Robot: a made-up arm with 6 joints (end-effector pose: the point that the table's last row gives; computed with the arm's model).
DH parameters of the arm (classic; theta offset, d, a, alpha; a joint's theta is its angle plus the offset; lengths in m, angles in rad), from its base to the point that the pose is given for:
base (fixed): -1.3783 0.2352 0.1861 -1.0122
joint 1: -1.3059 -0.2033 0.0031 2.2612
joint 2: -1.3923 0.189 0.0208 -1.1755
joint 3: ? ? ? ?
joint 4: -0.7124 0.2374 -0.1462 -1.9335
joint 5: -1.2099 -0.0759 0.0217 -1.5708
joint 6: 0.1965 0 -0.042 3.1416
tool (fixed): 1.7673 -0.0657 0 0
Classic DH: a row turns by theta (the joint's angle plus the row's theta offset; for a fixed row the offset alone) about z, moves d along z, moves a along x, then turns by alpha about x.
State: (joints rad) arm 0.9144 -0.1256 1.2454 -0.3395 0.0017 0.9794
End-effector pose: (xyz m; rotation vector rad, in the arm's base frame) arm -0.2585 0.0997 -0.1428 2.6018 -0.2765 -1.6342
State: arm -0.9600 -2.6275 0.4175 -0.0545 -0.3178 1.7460
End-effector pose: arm -0.0770 0.2805 0.2403 -1.5042 -1.3603 0.4947
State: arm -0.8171 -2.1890 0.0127 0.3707 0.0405 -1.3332
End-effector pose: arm 0.0353 0.1859 0.3001 0.7513 -1.1552 -2.0164
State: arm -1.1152 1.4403 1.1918 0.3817 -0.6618 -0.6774
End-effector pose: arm -0.5766 -0.3991 0.1547 -2.7905 -1.1712 0.0706
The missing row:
joint 3: -0.1916 -0.2212 0.1006 2.6686
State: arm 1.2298 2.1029 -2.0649 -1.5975 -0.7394 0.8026
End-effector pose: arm -0.2570 -0.3517 -0.2774 -1.1582 1.7928 2.1161
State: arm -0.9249 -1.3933 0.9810 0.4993 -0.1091 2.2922
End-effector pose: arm 0.2895 -0.0625 -0.0697 -1.9919 -0.1318 -0.0200
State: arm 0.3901 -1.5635 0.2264 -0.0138 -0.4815 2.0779
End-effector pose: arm -0.0756 0.2373 0.4045 -0.1203 -1.0092 0.7449
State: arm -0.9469 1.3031 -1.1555 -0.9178 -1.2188 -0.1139
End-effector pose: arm -0.3883 -0.5540 -0.1246 0.5664 1.9593 1.2940
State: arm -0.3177 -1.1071 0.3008 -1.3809 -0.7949 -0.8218
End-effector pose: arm 0.0820 0.1946 -0.1540 1.2313 -1.8818 -0.7388
